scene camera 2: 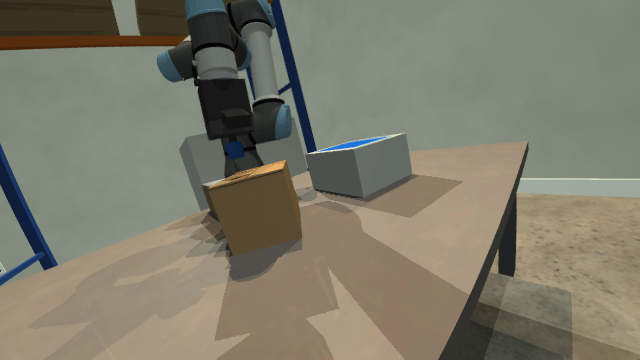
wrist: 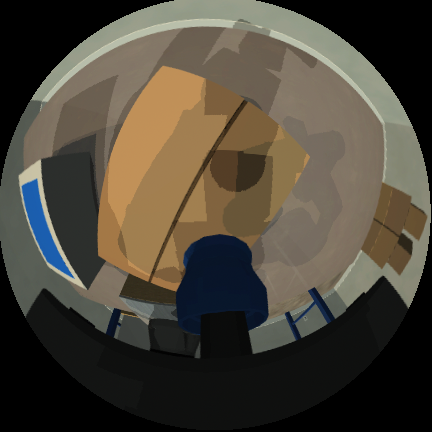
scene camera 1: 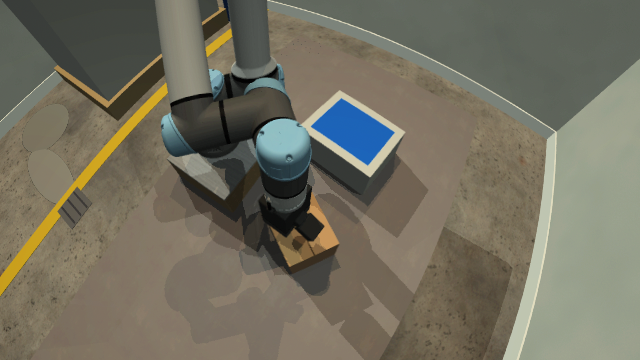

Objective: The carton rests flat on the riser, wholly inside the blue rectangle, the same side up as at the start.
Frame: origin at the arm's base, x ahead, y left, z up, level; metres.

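Seen in the pictures: hand, its tool point: (scene camera 2: 237, 158) (wrist: 217, 263); arm's base, origin of its link: (wrist: 174, 327).
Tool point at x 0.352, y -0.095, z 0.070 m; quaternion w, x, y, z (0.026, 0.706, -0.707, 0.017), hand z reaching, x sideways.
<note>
Offsets run from my tool point to a thing's top centre. Level surfaces: height alone.
The brown carton @[0.035 m down, 0.013 m ahead, 0.023 m left] (scene camera 1: 320, 246) (scene camera 2: 255, 215) (wrist: 150, 165) stands on the table, its taped, seamed top facing up, apart from the riser. The pale grey riser @[0.045 m down, 0.027 m back, 0.343 m left] (scene camera 1: 340, 172) (scene camera 2: 385, 162) (wrist: 70, 210) stands beside it, with the blue rectangle @[0.045 m down, 0.027 m back, 0.343 m left] (scene camera 1: 352, 131) (scene camera 2: 357, 144) (wrist: 39, 225) on its top. My gripper, a dark blue suction cup (scene camera 2: 235, 150) (wrist: 218, 260), points down over the carton's top with a small gap between them. It holds nothing. In scene camera 1 the wrist hides the cup and the carton's rear part.
The arm stands on a grey-topped block (scene camera 1: 200, 175) left of the riser, on the brown table @[0.165 m down] (scene camera 1: 110, 300) (scene camera 2: 450, 210). A tall grey cabinet (scene camera 1: 120, 40) is at the back left. Blue rack posts (scene camera 2: 295, 80) rise behind the table. Several brown boxes (wrist: 392, 215) show farther off.
</note>
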